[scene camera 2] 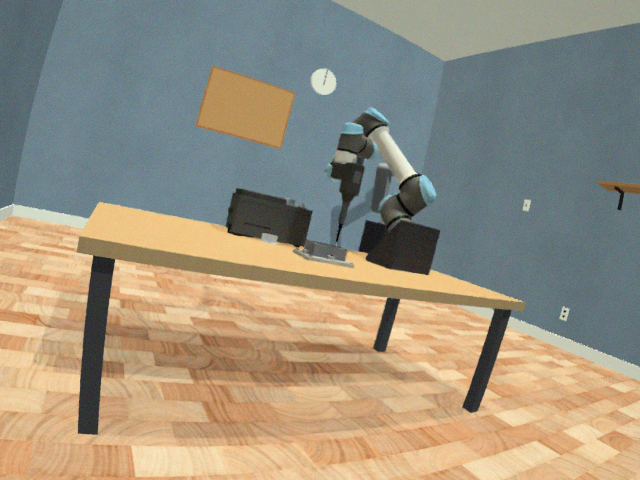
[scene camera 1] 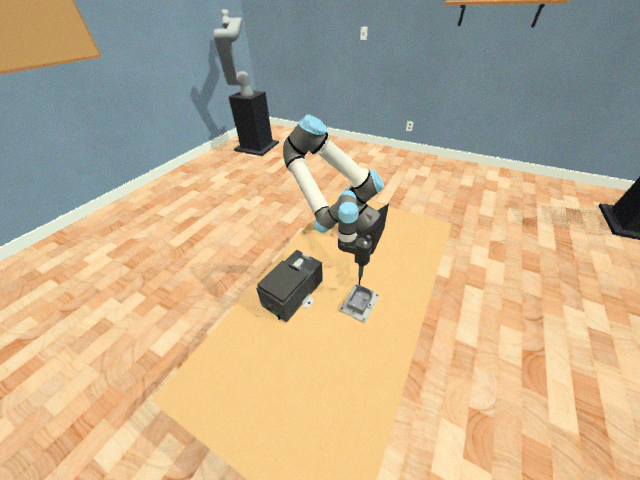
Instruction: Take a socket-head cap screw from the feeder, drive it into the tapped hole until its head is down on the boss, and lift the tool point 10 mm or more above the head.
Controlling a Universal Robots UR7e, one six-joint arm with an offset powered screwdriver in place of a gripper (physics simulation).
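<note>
The black screwdriver (scene camera 1: 360, 271) (scene camera 2: 343, 209) points down, its thin tip at the rear edge of the grey housing (scene camera 1: 358, 301) (scene camera 2: 326, 251). In the scene camera 2 view the lower end of the tip passes behind the housing's wall, so whether it touches the boss cannot be told. The housing is an open box on a flat flange, lying on the table (scene camera 1: 289, 392) (scene camera 2: 170, 242). The black feeder (scene camera 1: 289, 285) (scene camera 2: 268, 217) stands beside it, with a small light plate at its foot. A screw, its head and the tapped hole are too small to make out. The tool has no fingers to judge.
The arm's dark base block (scene camera 1: 381, 227) (scene camera 2: 408, 248) stands behind the housing, on the side away from the feeder's black lid. The arm arches over above the base. A second grey robot (scene camera 1: 227, 56) stands on a black pedestal (scene camera 1: 251, 121) by the far wall.
</note>
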